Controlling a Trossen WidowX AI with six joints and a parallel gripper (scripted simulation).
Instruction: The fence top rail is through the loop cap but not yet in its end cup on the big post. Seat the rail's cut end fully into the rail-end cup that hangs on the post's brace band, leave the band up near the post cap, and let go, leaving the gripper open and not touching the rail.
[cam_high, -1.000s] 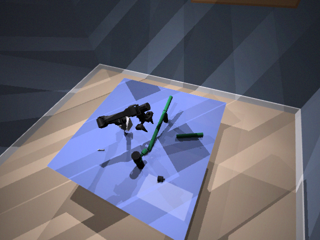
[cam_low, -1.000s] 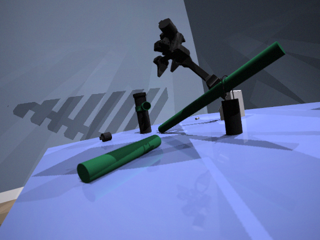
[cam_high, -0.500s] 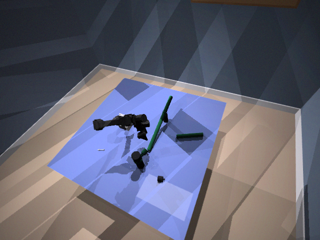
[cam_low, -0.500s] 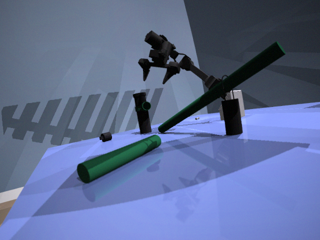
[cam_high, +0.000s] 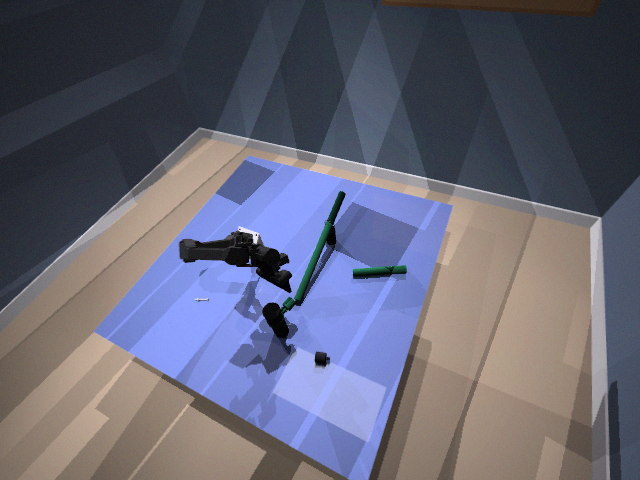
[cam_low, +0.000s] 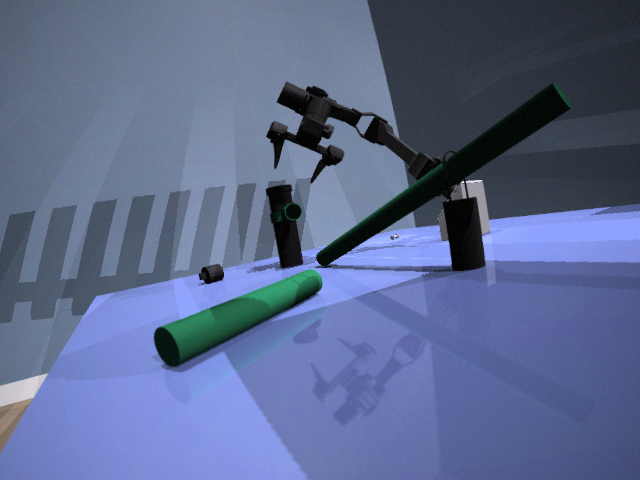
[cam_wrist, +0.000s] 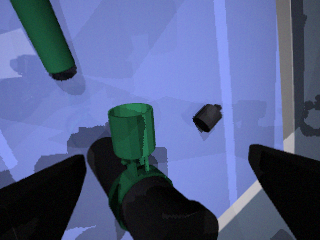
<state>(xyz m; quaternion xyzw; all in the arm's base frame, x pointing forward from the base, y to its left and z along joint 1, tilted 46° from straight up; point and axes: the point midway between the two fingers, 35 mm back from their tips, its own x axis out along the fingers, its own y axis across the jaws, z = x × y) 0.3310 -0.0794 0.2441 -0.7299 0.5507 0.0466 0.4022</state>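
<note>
Now: gripper tip 90 mm above the green rail-end cup, 30 mm to the left of it and 10 mm short of it. Also, from my gripper tip: short dark post (410 mm to the left, 110 mm below, 30 mm ahead); then small black cap (200 mm ahead, 190 mm below, 140 mm to the right); then short green rail piece (310 mm to the left, 300 mm ahead, 200 mm below).
</note>
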